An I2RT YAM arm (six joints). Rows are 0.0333 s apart.
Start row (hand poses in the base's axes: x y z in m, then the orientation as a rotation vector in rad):
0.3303, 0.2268, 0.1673, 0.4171, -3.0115, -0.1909
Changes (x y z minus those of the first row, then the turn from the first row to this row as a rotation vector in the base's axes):
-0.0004, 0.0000, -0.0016, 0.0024, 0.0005, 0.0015
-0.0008, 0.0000, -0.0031, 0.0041, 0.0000, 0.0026
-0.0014, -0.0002, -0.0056, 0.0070, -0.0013, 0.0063
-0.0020, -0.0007, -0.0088, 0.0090, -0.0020, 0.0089
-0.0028, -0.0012, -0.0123, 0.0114, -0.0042, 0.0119
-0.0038, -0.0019, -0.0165, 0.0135, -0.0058, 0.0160
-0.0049, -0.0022, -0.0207, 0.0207, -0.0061, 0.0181
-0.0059, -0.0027, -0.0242, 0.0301, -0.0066, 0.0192
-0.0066, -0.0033, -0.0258, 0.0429, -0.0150, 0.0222
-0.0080, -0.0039, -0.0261, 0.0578, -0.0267, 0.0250
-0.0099, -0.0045, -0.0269, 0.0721, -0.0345, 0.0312
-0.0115, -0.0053, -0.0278, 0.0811, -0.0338, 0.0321
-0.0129, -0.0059, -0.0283, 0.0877, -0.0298, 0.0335
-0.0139, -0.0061, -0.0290, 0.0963, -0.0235, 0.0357
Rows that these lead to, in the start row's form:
0.3299, 0.2268, 0.1657, 0.4195, -3.0107, -0.1945
0.3295, 0.2268, 0.1642, 0.4214, -3.0109, -0.1969
0.3289, 0.2266, 0.1617, 0.4275, -3.0113, -0.2008
0.3283, 0.2261, 0.1585, 0.4317, -3.0113, -0.2035
0.3275, 0.2256, 0.1550, 0.4369, -3.0127, -0.2066
0.3265, 0.2249, 0.1508, 0.4436, -3.0132, -0.2093
0.3254, 0.2246, 0.1466, 0.4475, -3.0130, -0.2200
0.3244, 0.2241, 0.1431, 0.4501, -3.0133, -0.2341
0.3237, 0.2235, 0.1415, 0.4576, -3.0207, -0.2522
0.3223, 0.2229, 0.1412, 0.4659, -3.0313, -0.2732
0.3204, 0.2223, 0.1404, 0.4784, -3.0369, -0.2936
0.3188, 0.2215, 0.1395, 0.4803, -3.0357, -0.3074
0.3174, 0.2209, 0.1390, 0.4820, -3.0312, -0.3179
0.3164, 0.2207, 0.1383, 0.4846, -3.0240, -0.3315

